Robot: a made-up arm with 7 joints.
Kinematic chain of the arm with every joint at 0, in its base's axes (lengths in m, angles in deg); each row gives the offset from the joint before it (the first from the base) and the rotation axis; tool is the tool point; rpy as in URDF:
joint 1: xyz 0 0 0.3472 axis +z
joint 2: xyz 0 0 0 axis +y
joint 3: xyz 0 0 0.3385 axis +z
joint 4: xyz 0.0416 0 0 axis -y
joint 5: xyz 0.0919 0 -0.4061 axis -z
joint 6: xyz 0 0 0 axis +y
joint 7: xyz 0.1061 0 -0.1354 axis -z
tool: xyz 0 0 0 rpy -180 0 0
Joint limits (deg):
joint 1: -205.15..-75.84
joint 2: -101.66..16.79
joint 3: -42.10..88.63
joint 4: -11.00..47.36
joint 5: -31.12..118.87
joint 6: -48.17..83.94
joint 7: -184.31..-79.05
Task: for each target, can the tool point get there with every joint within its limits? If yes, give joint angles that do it. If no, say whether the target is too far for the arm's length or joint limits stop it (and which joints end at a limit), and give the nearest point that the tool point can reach.
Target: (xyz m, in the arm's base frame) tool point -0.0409 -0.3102 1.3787
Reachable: no: too far | nearest point -0.0226 -0.1713 0.9170 | short by 0.483 m
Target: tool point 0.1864 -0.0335 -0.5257
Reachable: no: joint limits stop it (at a limit: joint 1, joint 2) | nearest point 0.1177 -0.0796 0.0777 | short by 0.609 m
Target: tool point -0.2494 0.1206 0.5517
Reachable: yes | joints -146.17 -78.95 -25.46 8.57 47.89 -29.55 -176.29
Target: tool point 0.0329 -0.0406 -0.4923
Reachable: no: joint limits stop it (at a limit: joint 1, joint 2) | nearest point 0.0348 -0.0857 0.0728 | short by 0.567 m
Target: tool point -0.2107 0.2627 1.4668
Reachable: no: too far | nearest point -0.1073 0.1338 0.9174 | short by 0.574 m
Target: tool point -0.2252 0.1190 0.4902
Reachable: yes | joints -179.13 -79.68 -24.10 -5.00 16.63 -12.42 -117.61
